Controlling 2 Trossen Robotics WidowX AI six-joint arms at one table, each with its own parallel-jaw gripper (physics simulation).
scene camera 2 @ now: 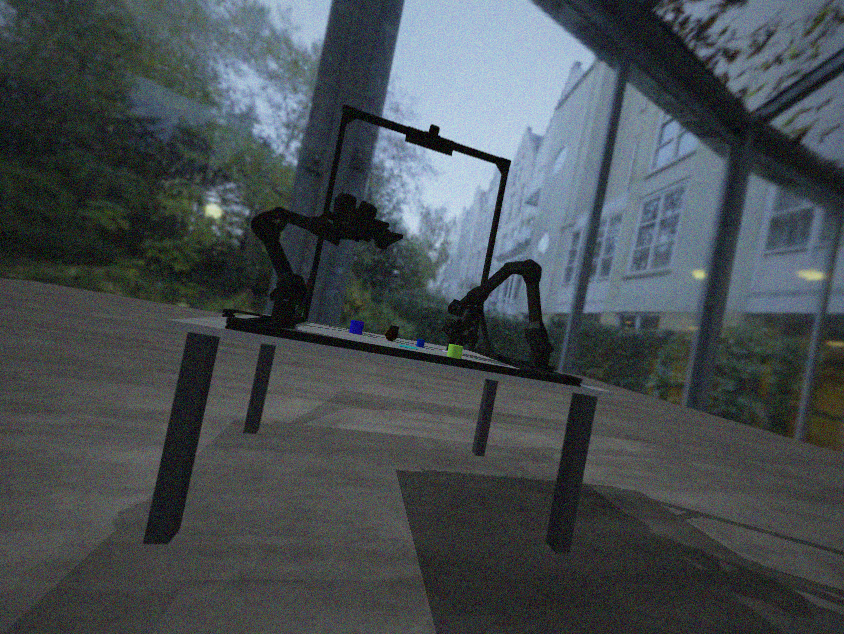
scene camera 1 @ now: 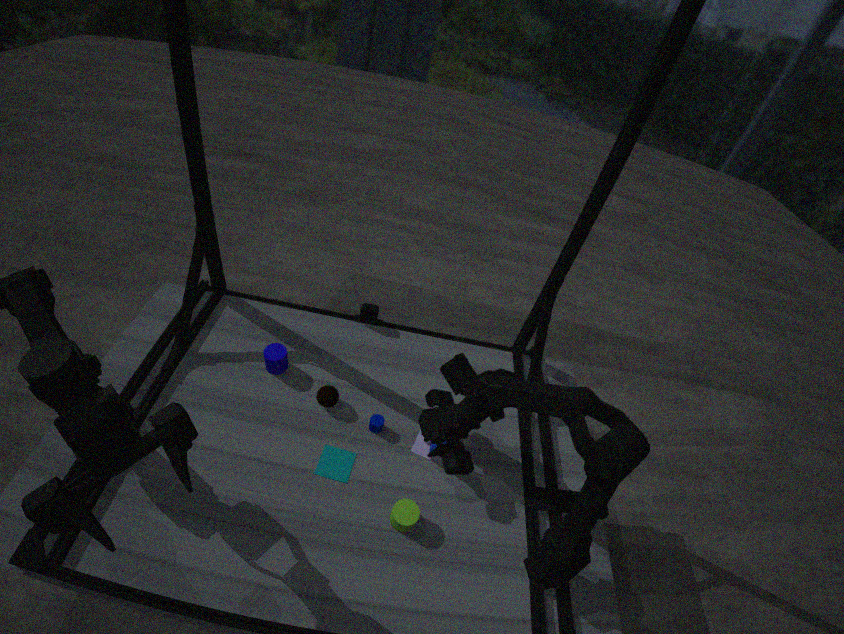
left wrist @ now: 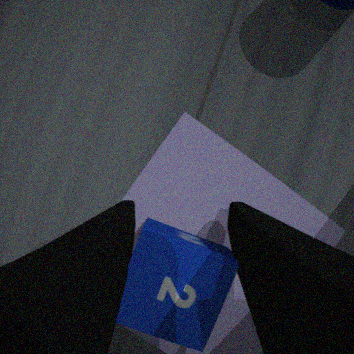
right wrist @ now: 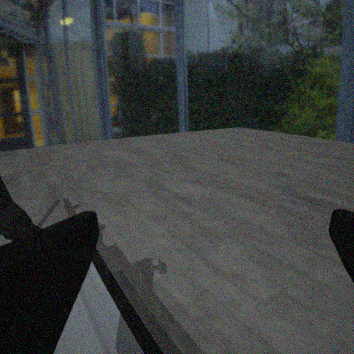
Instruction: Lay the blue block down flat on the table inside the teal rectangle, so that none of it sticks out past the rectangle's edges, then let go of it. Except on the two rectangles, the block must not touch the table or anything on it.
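Places are measured from the left arm's base along level axes (x ahead, y left, z up), in centimetres.
Pixels of known places: left gripper, fingertip midpoint: (scene camera 1: pixel 427 448) (left wrist: pixel 181 212); right gripper, fingertip midpoint: (scene camera 2: pixel 396 231) (scene camera 1: pixel 152 519) (right wrist: pixel 214 222); left arm's base at its link origin: (scene camera 2: pixel 537 368) (scene camera 1: pixel 546 570); right arm's base at its link origin: (scene camera 2: pixel 281 321).
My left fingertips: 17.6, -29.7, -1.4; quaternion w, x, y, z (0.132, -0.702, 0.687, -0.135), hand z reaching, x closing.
Ahead of a thing's pixels: the offset from my left fingertips to its middle, as dx, dy, dz. "pt": to the spot under its first point.
The blue block @[-2.3, +0.2, +0.4] (scene camera 1: pixel 435 447) (left wrist: pixel 180 290), marked with a 2, is over the pale lavender rectangle @[pt +1.3, -0.9, -0.4] (scene camera 1: pixel 420 446) (left wrist: pixel 185 160); whether it touches it is hard to tell. My left gripper (scene camera 1: pixel 440 444) (left wrist: pixel 181 212) is shut on the block, with a finger against each side; the block looks slightly turned between them. In scene camera 1 the gripper hides part of both. The teal rectangle @[pt +20.1, +1.3, -0.4] (scene camera 1: pixel 335 463) (scene camera 2: pixel 409 347) lies bare, to the left of the lavender one in scene camera 1. My right gripper (scene camera 1: pixel 151 520) (right wrist: pixel 214 222) is open and empty, high up at the left.
A small blue cylinder @[+10.5, -6.6, +1.0] (scene camera 1: pixel 376 423) (scene camera 2: pixel 420 343) stands between and behind the rectangles. A lime cylinder @[+8.0, +14.3, +1.7] (scene camera 1: pixel 405 514) (scene camera 2: pixel 455 350) stands nearer the front. A dark brown round object @[+20.8, -13.9, +2.0] (scene camera 1: pixel 327 395) (scene camera 2: pixel 391 333) and a larger blue cylinder @[+32.7, -24.9, +2.2] (scene camera 1: pixel 275 358) (scene camera 2: pixel 356 326) are farther back left.
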